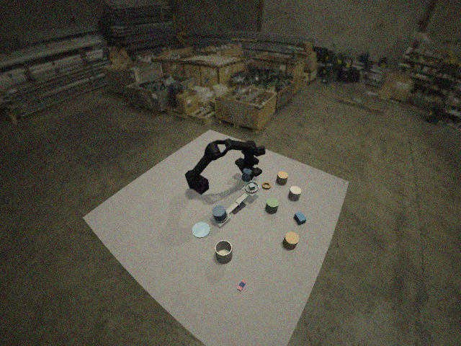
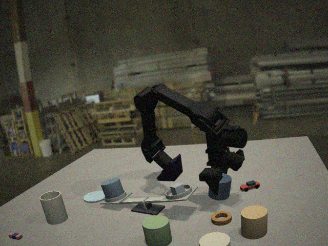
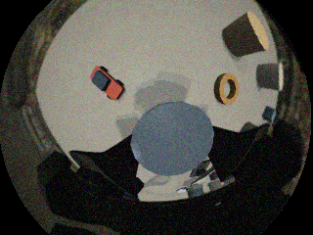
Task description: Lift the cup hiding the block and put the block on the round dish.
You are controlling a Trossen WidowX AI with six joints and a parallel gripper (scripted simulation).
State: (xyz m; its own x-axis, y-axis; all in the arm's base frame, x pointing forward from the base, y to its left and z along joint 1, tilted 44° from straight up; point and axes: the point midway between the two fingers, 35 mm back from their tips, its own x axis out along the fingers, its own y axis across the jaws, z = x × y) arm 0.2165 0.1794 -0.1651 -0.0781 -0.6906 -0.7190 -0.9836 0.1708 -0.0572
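Now: the pale blue round dish 1 cm ahead of my gripper tip, 48 cm to the right of it and 3 cm below it. From my gripper tip the other things lie so: red toy car 7 cm behind, 10 cm to the left, 2 cm below; then small balance 8 cm ahead, 23 cm to the right, 1 cm below; then green cylinder 24 cm ahead, 13 cm to the right.
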